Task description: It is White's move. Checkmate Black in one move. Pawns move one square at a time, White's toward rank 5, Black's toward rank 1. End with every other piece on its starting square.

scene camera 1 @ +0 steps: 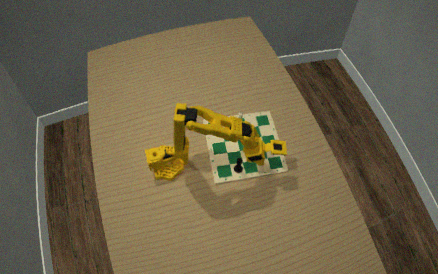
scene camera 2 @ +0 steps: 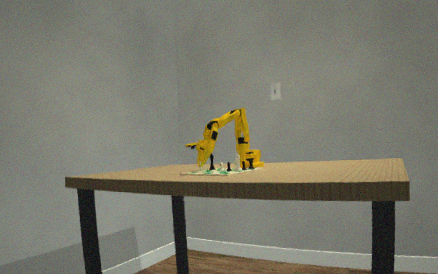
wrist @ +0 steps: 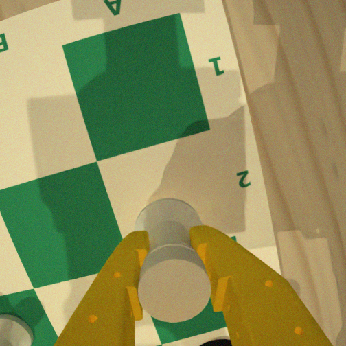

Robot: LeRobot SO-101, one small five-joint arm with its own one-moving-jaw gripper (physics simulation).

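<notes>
A chessboard [scene camera 1: 223, 153] is what I am looking at, and I find the chessboard in the wrist view [wrist: 112, 112] too.
</notes>
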